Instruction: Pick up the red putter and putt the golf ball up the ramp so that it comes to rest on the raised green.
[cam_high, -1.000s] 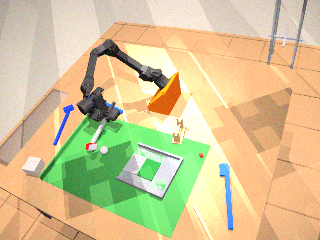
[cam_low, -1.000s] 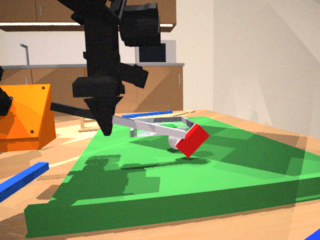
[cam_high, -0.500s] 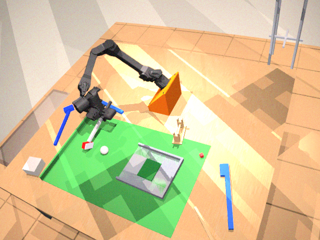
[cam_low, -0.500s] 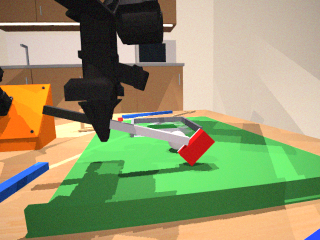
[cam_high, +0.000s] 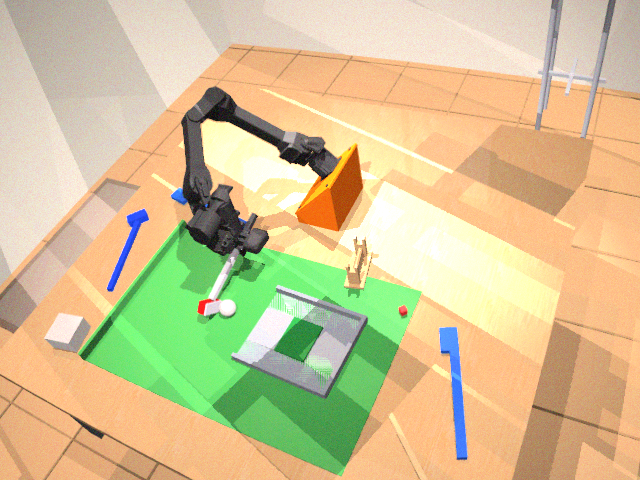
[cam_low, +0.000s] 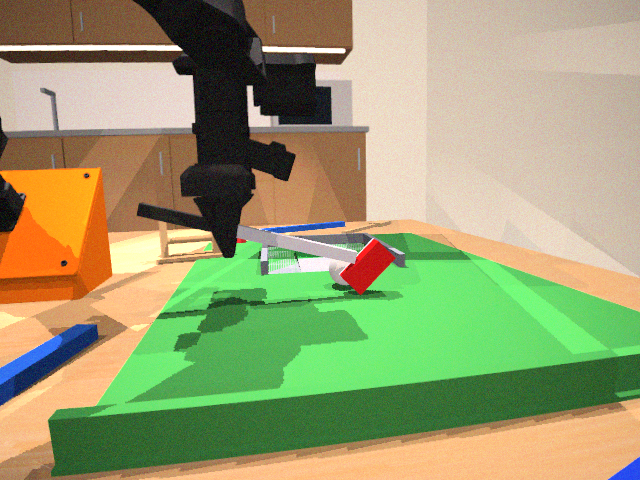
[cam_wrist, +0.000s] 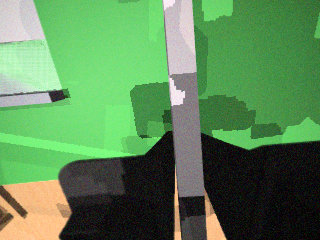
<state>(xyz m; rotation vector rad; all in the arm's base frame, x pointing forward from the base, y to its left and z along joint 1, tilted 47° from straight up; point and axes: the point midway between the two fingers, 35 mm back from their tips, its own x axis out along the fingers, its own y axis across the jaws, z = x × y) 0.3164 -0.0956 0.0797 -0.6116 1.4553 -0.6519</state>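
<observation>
Right now my gripper tip is 50 mm short of the red putter and 10 mm below it. The rest, counted from my gripper tip: white golf ball: 140 mm ahead, 30 mm to the left, 30 mm below; then wooden stand: 290 mm to the left, 90 mm behind, 20 mm below; then green mat: 160 mm ahead, 100 mm to the left, 50 mm below.
</observation>
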